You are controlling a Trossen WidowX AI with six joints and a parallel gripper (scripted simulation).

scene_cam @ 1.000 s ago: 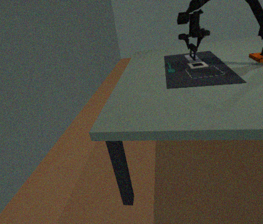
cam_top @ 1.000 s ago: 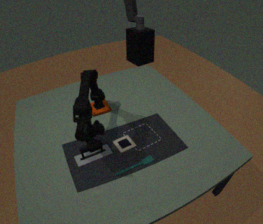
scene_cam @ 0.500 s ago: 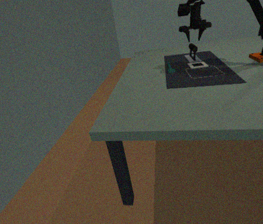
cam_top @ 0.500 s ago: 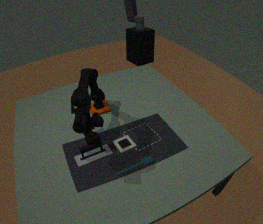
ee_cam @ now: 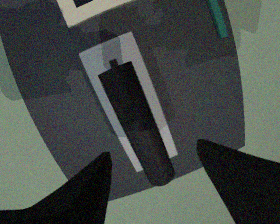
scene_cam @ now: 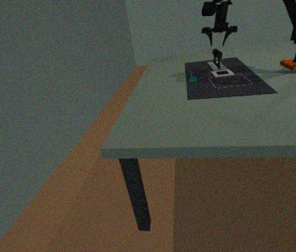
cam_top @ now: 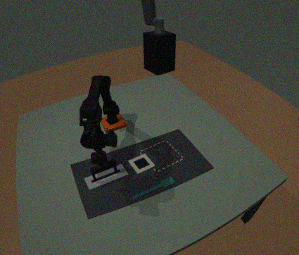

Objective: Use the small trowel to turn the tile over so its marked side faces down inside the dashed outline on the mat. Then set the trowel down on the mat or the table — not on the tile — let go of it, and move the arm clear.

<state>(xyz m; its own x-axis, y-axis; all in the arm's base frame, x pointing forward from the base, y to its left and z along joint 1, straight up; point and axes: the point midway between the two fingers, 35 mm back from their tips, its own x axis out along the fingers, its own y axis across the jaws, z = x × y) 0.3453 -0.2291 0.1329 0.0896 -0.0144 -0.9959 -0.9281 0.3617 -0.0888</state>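
The dark mat lies 50 mm ahead of my gripper tip, 170 mm to the left of it and 130 mm below it. From my gripper tip the other things lie so: white tile (30 mm ahead, 190 mm to the left, 110 mm below); teal trowel (190 mm ahead, 160 mm to the left, 110 mm below).
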